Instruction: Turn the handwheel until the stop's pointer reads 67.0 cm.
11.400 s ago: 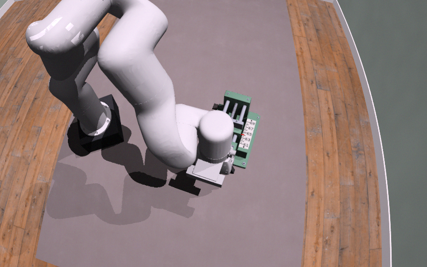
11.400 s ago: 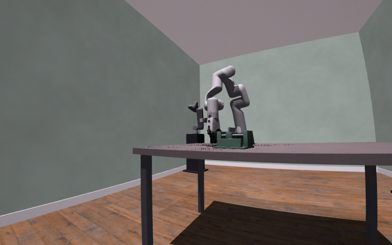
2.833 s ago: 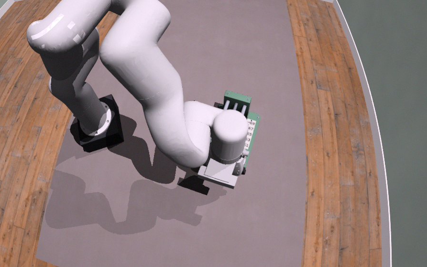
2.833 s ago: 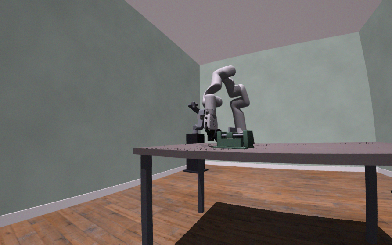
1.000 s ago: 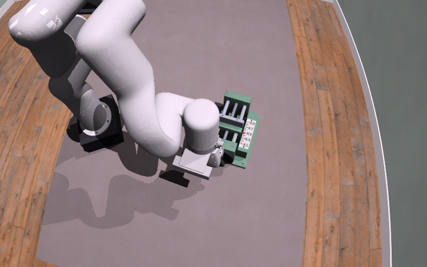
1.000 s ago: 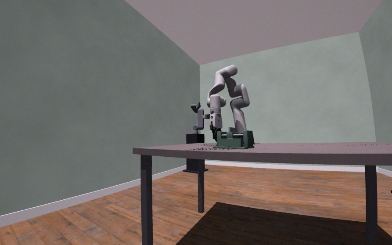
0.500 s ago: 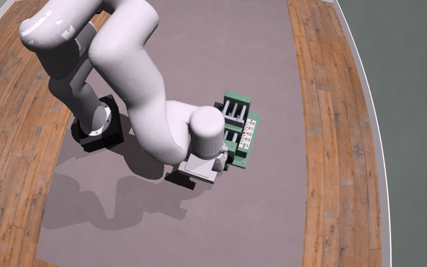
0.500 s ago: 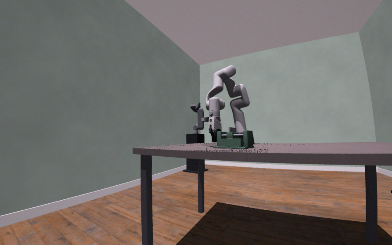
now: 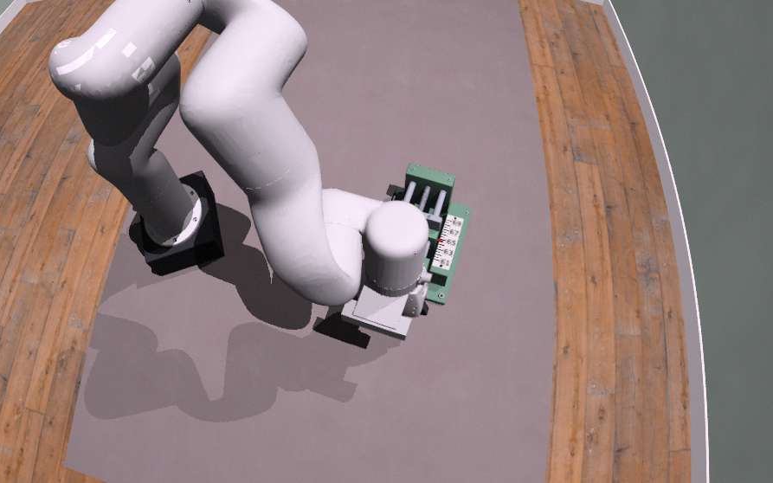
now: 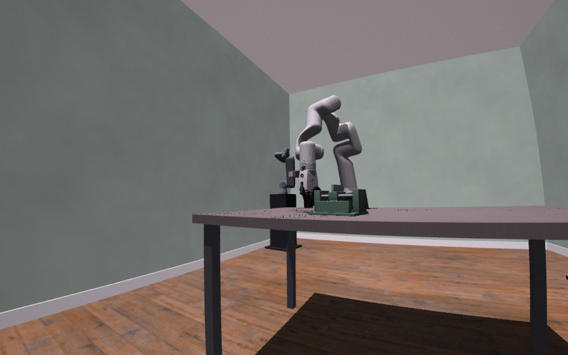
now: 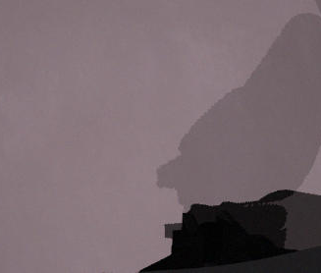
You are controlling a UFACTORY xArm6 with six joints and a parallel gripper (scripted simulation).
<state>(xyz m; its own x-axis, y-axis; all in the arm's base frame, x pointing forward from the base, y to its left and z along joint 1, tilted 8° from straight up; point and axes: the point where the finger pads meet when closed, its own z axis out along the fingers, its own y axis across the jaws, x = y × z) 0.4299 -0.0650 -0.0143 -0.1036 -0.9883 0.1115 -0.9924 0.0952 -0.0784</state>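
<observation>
Right now my hand is 2 cm to the right of the black handwheel and 1 cm below it. Round my hand: stop block 2 cm ahead, 14 cm to the left, 5 cm above.
</observation>
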